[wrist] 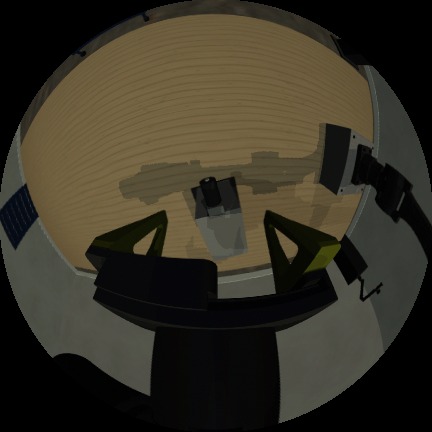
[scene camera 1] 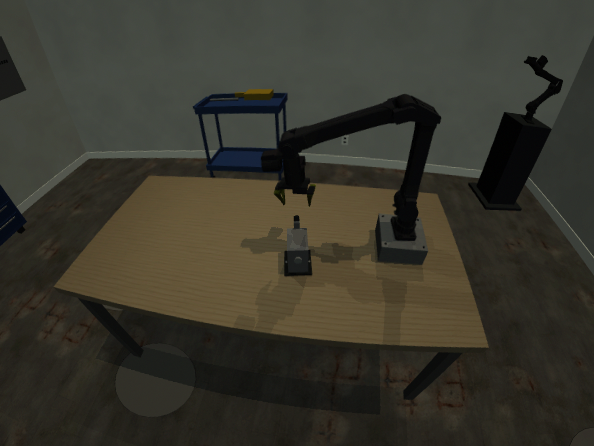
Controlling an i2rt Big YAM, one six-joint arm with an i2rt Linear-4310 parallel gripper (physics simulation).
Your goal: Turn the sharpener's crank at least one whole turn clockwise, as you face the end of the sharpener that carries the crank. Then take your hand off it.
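Places are measured from the arm's base along level axes (x right, y ahead, z up), in metres.
Where they show: gripper, fingertip midpoint: [wrist: 215, 215] [scene camera 1: 296, 205]; arm's base, link origin: [wrist: 360, 163] [scene camera 1: 402, 229].
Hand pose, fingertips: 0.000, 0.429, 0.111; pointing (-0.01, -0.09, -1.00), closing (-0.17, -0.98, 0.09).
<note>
Things, the pixels of their top centre, and the offset from my fingertips, as dx, dy, dz. "spot": a spot on its surface instead. Level surfaces: height alone.
- sharpener, surface spot: [wrist: 226, 239] [scene camera 1: 297, 239] spot: -0.110, -0.008, -0.072
- crank's black knob, top centre: [wrist: 210, 194] [scene camera 1: 296, 218] -0.008, +0.002, -0.057
- wooden table, surface height: dz -0.200
The sharpener [scene camera 1: 297, 241] [wrist: 226, 239] stands upright on the table, a grey block on a dark base. Its crank end faces the far side of the table in the scene view. The crank's black knob [scene camera 1: 296, 219] [wrist: 210, 192] sticks up at that end; the crank arm below it is mostly hidden in the wrist view. My gripper [scene camera 1: 296, 205] [wrist: 215, 215] points down with its yellow-green fingers wide open and empty. It is above and behind the knob in the scene view, apart from it. In the wrist view the knob shows between the two fingertips, slightly beyond them.
The wooden table [scene camera 1: 175, 225] [wrist: 200, 75] carries my arm's grey base box [scene camera 1: 400, 254] [wrist: 337, 160], right of the sharpener. A blue cart [scene camera 1: 240, 108] with a yellow object on top stands behind the table. A black pedestal [scene camera 1: 512, 160] with another arm stands at the back right.
</note>
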